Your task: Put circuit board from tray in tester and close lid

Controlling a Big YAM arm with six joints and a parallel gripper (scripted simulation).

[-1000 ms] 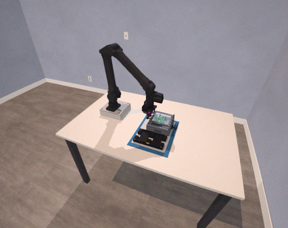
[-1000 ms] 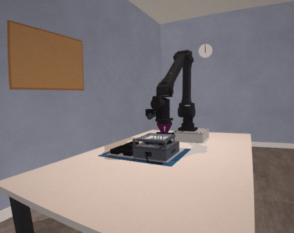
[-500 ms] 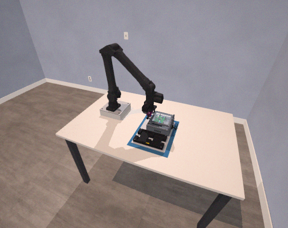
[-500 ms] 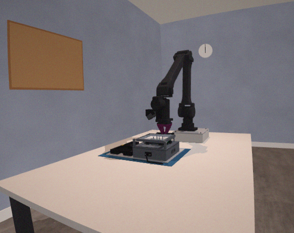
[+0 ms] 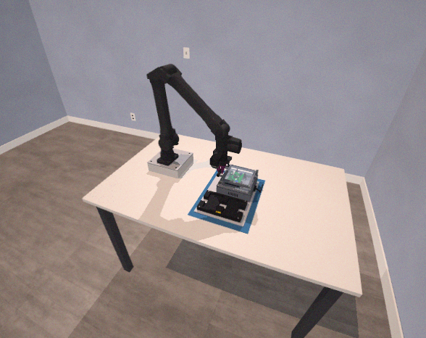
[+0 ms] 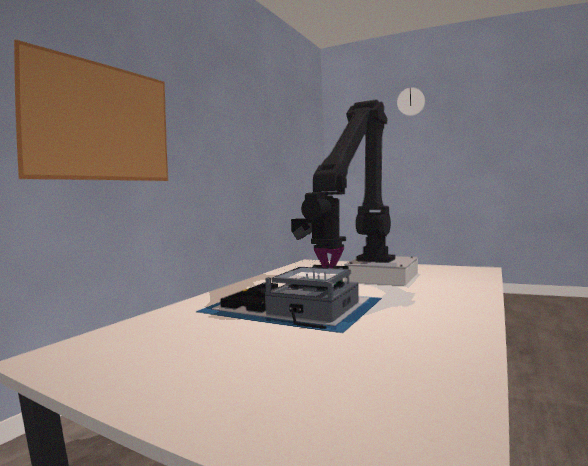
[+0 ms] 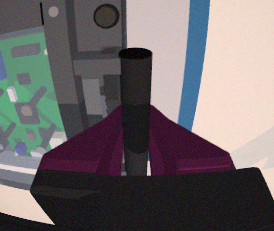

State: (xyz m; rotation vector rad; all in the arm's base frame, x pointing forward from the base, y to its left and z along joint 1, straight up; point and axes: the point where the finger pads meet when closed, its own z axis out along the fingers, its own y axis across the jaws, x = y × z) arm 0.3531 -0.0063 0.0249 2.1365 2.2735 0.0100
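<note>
Now: hand 6 cm to the right of the small latch hook and 2 cm short of it. From my hand the other things lie so: clear lid (9 cm ahead, 1 cm to the left, 1 cm above); then green circuit board (8 cm ahead, 1 cm to the left, 1 cm below).
</note>
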